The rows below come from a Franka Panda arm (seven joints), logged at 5 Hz.
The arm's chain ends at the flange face. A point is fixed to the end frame.
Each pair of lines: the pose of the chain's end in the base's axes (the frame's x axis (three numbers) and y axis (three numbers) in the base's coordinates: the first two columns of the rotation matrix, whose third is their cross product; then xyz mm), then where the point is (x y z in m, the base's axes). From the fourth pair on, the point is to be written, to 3 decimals.
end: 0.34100, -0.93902, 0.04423, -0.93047, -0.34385, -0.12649, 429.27, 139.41, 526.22
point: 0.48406 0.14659 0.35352
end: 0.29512, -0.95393, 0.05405, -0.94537, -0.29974, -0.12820, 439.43, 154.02, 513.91
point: 0.49529 0.15702 0.34143
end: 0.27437, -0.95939, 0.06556, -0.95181, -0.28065, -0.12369, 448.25, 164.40, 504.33
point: 0.50397 0.16406 0.33178
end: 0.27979, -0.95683, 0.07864, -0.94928, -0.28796, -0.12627, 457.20, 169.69, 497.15
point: 0.514 0.168 0.325
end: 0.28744, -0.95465, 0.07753, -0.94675, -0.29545, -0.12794, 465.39, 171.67, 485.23
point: 0.522 0.170 0.313
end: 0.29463, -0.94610, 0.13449, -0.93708, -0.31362, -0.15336, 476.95, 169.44, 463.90
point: 0.541 0.161 0.295
